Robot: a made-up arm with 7 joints.
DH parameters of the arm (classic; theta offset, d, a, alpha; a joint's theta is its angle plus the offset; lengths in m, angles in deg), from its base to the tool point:
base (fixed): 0 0 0 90
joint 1: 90 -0.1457 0 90
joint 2: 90 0 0 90
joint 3: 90 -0.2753 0 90
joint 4: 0 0 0 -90
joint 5: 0 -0.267 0 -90
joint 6: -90 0 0 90
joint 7: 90 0 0 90
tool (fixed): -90 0 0 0
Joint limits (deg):
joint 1: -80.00..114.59
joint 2: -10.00..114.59
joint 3: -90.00..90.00
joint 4: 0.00..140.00
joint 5: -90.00..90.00
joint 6: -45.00..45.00
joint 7: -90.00..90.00
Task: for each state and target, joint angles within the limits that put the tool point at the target. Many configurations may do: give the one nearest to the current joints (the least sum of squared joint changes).
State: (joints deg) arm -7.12 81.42 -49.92 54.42 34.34 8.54 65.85
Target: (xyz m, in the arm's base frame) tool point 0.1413 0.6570 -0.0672
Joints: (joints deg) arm 36.94 80.19 -34.30 19.20 34.34 8.54 65.85
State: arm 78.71 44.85 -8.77 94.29 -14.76 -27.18 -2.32
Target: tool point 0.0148 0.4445 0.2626
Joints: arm 97.24 68.91 13.68 85.56 -14.76 -27.18 -2.32
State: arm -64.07 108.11 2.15 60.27 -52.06 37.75 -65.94
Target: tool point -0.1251 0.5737 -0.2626
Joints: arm -56.57 62.75 -9.61 34.80 -52.06 37.75 -65.94
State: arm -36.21 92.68 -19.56 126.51 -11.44 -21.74 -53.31
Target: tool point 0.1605 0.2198 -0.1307
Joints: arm -14.83 72.84 -17.55 132.20 -11.44 -21.74 -53.31
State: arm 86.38 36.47 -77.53 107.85 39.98 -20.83 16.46
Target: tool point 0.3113 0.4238 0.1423
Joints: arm 97.39 73.03 -66.43 71.18 39.98 -20.83 16.46
